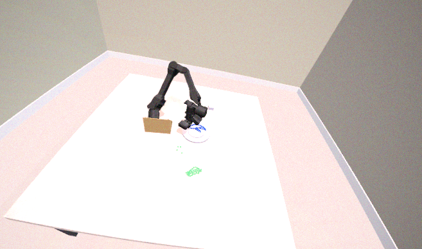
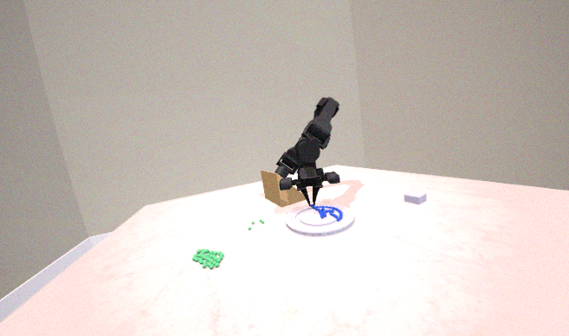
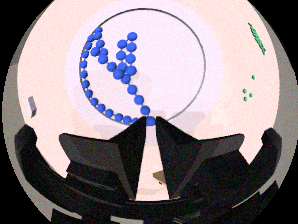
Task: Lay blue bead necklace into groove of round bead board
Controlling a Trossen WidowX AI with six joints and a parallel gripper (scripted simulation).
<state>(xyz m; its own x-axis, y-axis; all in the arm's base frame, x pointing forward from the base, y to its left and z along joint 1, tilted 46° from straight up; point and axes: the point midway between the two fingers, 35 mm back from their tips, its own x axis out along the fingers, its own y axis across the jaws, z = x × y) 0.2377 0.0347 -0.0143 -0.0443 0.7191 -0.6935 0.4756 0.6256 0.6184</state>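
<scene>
My gripper tip is now 6 cm short of the round white bead board, 2 cm to the left of it and 1 cm above it. Also, from my gripper tip: small grey block 28 cm to the left, 17 cm ahead, 1 cm below.
</scene>
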